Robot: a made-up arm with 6 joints.
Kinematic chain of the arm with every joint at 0, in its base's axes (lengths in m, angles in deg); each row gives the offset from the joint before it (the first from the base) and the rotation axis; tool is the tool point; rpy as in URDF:
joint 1: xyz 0 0.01 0.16 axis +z
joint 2: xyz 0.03 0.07 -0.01 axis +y
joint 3: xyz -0.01 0 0.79 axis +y
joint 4: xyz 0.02 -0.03 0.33 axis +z
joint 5: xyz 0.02 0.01 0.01 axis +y
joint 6: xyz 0.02 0 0.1 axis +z
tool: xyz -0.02 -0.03 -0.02 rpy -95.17 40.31 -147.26
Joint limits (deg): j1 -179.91..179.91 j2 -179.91..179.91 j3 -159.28..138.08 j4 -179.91..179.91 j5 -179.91..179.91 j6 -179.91..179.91
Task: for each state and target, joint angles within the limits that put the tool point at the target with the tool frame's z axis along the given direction. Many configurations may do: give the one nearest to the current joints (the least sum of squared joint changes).
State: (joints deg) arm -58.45 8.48 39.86 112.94 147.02 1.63
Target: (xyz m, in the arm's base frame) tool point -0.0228 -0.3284 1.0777 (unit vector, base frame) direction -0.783 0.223 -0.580
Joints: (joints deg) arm -108.19 6.06 42.09 90.90 151.76 27.67
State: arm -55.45 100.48 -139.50 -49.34 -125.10 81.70
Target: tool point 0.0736 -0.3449 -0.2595 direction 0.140 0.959 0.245
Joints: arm -81.64 150.19 -159.28 -0.54 -160.28 69.60
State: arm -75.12 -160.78 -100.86 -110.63 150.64 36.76
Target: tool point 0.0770 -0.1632 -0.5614 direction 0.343 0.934 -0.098
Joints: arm -62.36 -171.84 -107.98 -109.84 131.43 38.41
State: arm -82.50 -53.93 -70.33 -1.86 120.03 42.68
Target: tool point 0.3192 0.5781 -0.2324 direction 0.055 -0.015 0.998
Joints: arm -118.79 -97.85 -120.32 -8.20 123.53 52.10
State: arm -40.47 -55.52 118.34 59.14 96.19 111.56
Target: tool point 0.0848 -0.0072 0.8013 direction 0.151 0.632 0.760
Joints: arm -67.36 -16.10 111.92 32.60 117.24 98.56
